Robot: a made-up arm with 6 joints. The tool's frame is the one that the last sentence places.
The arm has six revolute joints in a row. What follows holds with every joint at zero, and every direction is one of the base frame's.
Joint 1 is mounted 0.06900 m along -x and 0.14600 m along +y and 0.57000 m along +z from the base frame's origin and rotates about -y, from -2.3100 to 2.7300 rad.
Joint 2 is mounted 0.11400 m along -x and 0.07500 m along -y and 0.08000 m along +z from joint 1 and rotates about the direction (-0.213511, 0.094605, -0.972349), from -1.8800 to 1.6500 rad.
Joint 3 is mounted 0.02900 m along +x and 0.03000 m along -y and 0.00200 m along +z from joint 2 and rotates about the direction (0.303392, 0.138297, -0.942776), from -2.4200 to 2.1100 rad.
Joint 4 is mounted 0.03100 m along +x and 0.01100 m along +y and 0.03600 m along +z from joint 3 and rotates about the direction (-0.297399, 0.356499, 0.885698), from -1.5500 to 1.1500 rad.
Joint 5 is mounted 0.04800 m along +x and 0.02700 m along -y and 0.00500 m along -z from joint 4 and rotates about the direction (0.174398, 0.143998, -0.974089), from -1.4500 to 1.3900 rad.
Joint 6 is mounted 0.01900 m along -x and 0.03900 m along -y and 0.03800 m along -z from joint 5 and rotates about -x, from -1.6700 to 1.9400 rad.
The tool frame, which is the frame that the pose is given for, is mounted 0.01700 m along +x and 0.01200 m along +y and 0.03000 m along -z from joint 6; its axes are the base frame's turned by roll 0.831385, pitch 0.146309 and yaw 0.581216 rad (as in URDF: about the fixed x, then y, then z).
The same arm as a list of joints. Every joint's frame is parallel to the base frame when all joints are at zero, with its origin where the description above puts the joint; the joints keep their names.
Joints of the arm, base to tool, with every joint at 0 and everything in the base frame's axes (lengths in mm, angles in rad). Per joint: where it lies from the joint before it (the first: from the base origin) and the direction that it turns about. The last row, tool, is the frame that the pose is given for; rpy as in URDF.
joint 1: axis 0 -1 0 offset -69 146 570
joint 2: axis -0.213511 0.094605 -0.972349 offset -114 -75 80
joint 3: axis 0.303392 0.138297 -0.942776 offset 29 -30 2
joint 4: axis -0.297399 0.356499 0.885698 offset 31 11 36
joint 5: axis 0.174398 0.143998 -0.974089 offset 48 -27 -5
joint 6: axis -1 0 0 offset -19 -39 -38
tool: offset 17 12 -30 rpy 0.8314 0.1463 0.5812
Joint limits (rad, base to tool): -2.31..2.73 -1.88..1.65 -2.42..2.11 -1.55..1.15 -1.45..1.39 -1.67..1.94

